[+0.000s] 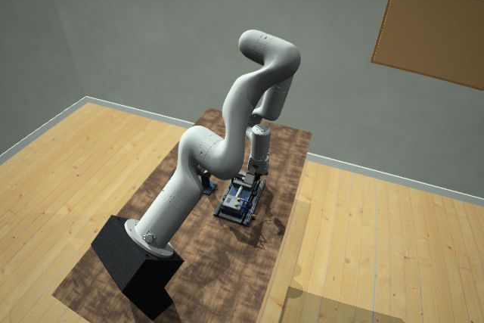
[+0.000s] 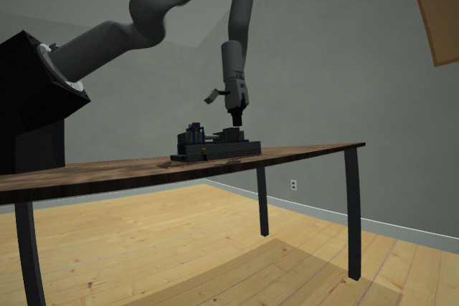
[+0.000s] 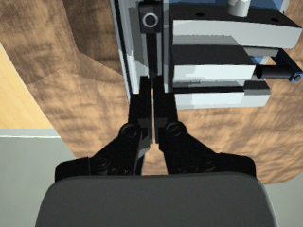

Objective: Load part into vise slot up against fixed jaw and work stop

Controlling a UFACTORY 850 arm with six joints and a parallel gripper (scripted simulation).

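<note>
The part is 40 mm to the left of my hand, 30 mm below it and 20 mm ahead of it. The rest, counted from my hand: cylinder rod: 100 mm to the left, 50 mm below, 50 mm behind; then work stop: 100 mm to the left, 50 mm ahead, 40 mm below; then moving jaw: 80 mm to the left, 50 mm below.
</note>
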